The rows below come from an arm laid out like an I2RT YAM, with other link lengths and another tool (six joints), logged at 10 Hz.
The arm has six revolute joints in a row. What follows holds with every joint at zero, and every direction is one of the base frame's.
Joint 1 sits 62.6 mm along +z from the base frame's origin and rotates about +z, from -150 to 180 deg.
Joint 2 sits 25.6 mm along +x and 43.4 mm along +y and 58.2 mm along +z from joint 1 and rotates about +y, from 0 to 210 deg.
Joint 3 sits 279.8 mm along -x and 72.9 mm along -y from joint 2 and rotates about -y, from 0 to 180 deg.
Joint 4 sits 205.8 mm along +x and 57.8 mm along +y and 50.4 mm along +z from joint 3 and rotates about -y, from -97 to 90 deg.
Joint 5 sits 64.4 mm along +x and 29.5 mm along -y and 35.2 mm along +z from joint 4 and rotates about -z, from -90 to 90 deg.
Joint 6 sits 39.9 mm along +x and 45.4 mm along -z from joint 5 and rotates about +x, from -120 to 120 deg.
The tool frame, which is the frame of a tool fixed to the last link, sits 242 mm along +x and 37 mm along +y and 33 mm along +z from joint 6; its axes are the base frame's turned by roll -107.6, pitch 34 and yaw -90 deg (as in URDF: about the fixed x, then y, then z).
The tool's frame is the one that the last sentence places.
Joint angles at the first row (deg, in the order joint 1, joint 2, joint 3, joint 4, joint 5, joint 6):
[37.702 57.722 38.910 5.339 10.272 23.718]
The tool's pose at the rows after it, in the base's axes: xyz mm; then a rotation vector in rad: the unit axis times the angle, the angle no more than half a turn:
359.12 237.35 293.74 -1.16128 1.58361 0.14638
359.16 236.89 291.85 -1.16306 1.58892 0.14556
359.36 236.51 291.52 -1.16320 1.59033 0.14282
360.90 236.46 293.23 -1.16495 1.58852 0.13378
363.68 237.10 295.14 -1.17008 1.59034 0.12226
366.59 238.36 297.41 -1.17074 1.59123 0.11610
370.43 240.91 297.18 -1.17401 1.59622 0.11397
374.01 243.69 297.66 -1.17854 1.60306 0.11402
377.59 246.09 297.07 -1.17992 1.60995 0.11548
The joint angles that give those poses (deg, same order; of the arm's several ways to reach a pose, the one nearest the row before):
[37.707 57.158 38.590 5.450 10.399 23.775]
[37.707 57.169 38.584 5.154 10.474 23.798]
[37.748 57.176 38.591 5.097 10.634 23.739]
[37.705 57.461 38.985 5.102 10.831 23.336]
[37.661 58.127 39.976 4.635 11.088 22.821]
[37.706 58.886 40.868 4.483 11.348 22.622]
[37.704 60.076 41.730 4.485 11.423 22.553]
[37.707 61.229 43.028 3.868 11.426 22.559]
[37.705 62.336 43.913 3.691 11.459 22.706]

